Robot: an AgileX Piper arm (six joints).
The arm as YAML. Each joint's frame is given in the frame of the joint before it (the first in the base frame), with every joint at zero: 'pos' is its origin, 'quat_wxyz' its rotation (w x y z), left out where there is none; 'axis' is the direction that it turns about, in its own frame. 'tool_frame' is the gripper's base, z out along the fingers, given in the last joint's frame.
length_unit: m
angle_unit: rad
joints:
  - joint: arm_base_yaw
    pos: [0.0, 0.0, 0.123]
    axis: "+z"
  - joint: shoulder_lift
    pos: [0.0, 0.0, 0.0]
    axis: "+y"
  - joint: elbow
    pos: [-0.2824, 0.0, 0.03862]
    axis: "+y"
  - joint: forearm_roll
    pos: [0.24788, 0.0, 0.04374]
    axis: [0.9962, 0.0, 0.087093]
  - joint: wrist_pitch
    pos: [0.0, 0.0, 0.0]
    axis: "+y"
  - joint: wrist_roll
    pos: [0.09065, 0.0, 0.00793]
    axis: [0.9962, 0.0, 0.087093]
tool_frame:
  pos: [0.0, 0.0, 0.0]
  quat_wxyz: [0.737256, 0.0, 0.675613, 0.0]
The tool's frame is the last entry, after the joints.
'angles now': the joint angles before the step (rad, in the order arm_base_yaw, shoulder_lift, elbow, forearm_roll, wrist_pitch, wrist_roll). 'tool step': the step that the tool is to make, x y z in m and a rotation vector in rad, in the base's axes. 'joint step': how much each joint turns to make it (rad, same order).
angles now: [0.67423, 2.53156, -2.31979, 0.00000, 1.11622, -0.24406]
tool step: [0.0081, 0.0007, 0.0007, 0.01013, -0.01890, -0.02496]
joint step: [-0.00670, 0.03839, -0.07768, -0.01070, 0.01828, 0.02046]
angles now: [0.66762, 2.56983, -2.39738, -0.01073, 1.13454, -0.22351]
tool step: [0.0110, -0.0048, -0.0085, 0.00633, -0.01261, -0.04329]
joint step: [-0.01741, 0.04039, -0.04669, -0.01289, -0.00710, 0.02889]
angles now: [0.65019, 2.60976, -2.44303, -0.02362, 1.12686, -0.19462]
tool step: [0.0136, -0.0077, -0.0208, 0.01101, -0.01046, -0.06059]
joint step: [-0.02418, 0.05113, -0.02052, -0.01275, -0.04447, 0.04181]
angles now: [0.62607, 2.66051, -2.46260, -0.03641, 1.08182, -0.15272]
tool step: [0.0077, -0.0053, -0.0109, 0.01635, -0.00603, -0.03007]
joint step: [-0.01647, 0.02401, -0.00454, 0.00394, -0.03341, 0.01540]
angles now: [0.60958, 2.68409, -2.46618, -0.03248, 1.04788, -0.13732]
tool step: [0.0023, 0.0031, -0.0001, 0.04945, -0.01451, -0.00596]
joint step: [-0.00238, 0.00380, -0.00183, 0.03248, -0.04214, -0.00001]
